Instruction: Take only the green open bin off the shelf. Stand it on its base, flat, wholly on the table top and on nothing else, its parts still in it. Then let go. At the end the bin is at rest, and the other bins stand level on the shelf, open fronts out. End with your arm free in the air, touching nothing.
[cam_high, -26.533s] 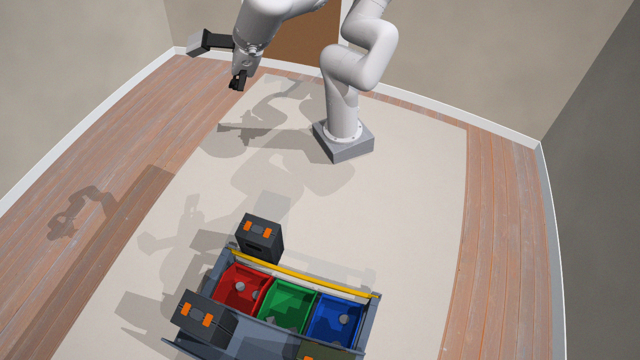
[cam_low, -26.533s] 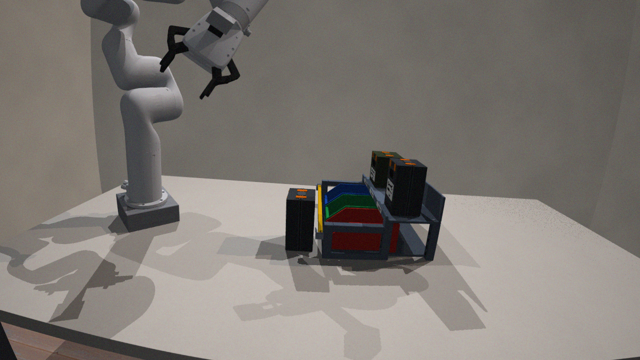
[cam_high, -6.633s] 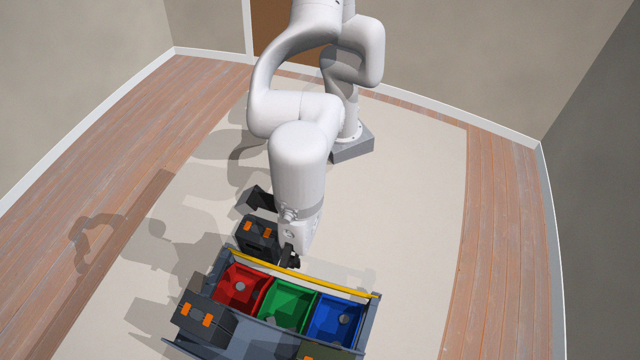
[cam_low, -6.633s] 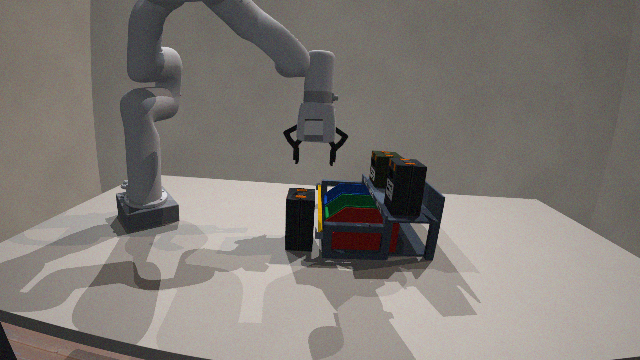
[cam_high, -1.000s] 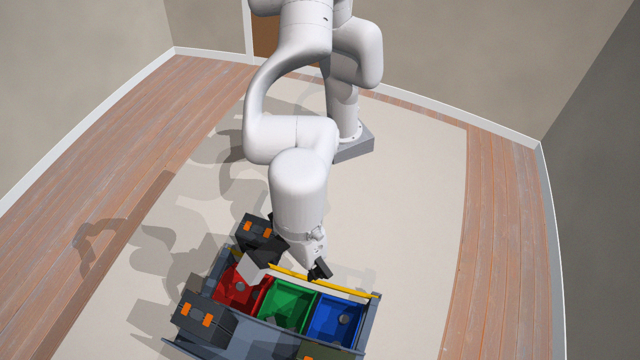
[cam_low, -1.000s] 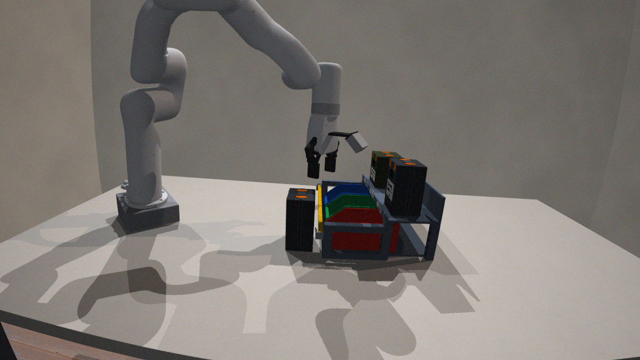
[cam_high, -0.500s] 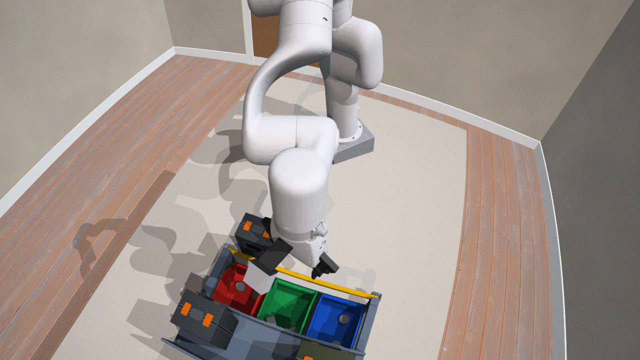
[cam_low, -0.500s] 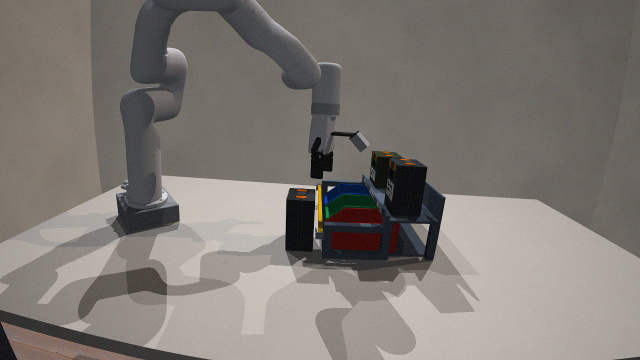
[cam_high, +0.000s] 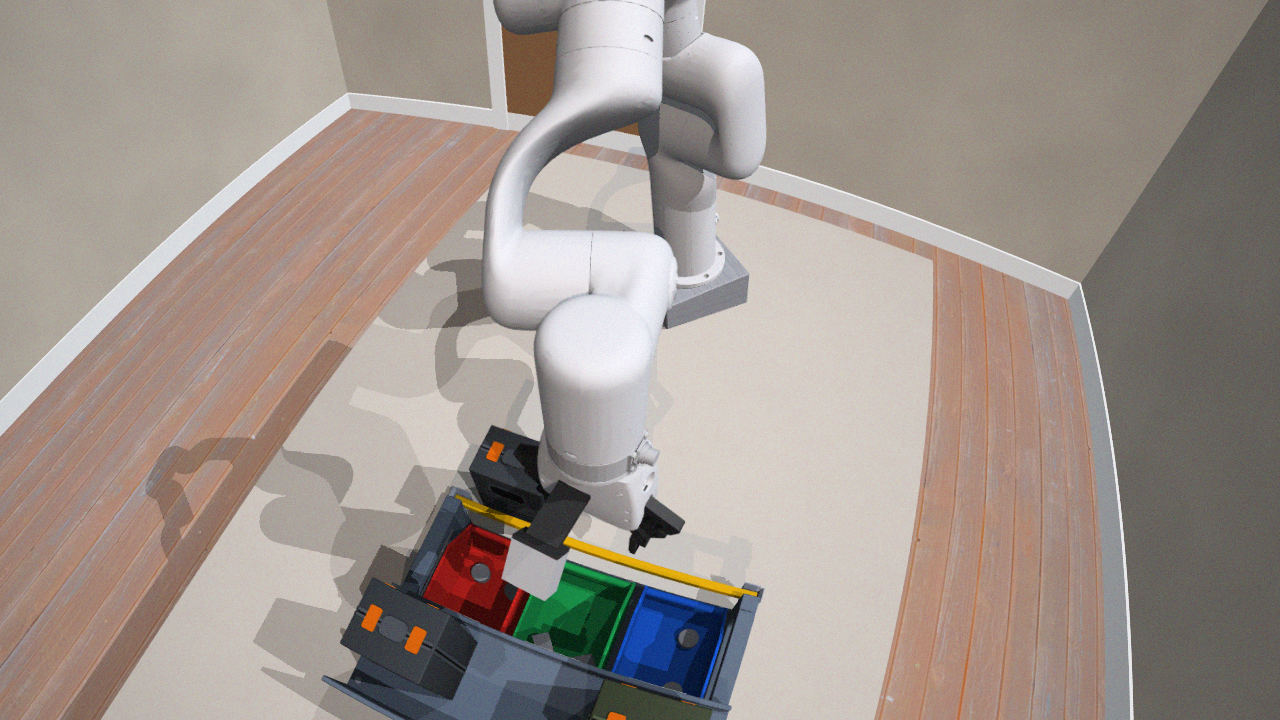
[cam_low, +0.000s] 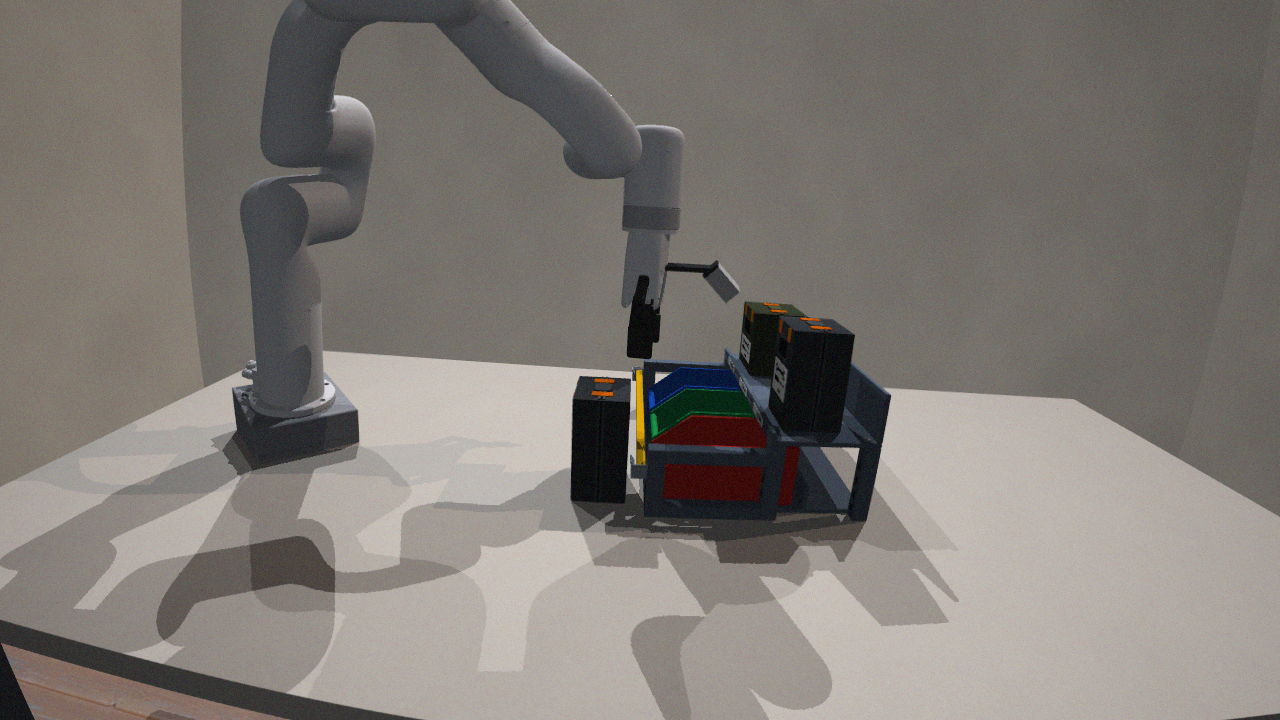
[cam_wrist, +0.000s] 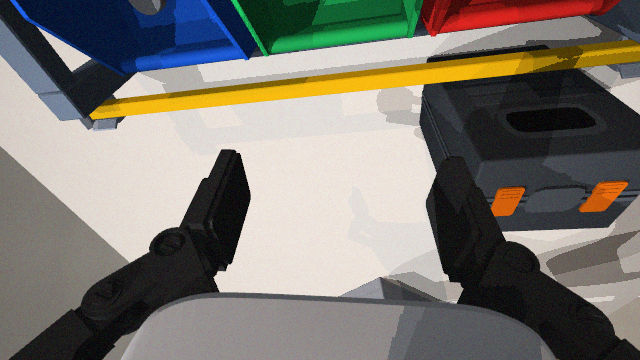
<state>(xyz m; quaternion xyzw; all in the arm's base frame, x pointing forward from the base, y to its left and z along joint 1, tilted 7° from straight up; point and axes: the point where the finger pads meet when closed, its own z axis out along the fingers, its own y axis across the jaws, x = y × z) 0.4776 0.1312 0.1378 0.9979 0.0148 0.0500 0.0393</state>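
The yellow bar lies 100 mm below my hand. The rest, counted from my hand: green bin (100 mm ahead, 20 mm to the left, 120 mm below); then red bin (120 mm ahead, 90 mm to the right, 120 mm below); then black case (30 mm behind, 120 mm to the right, 90 mm below).
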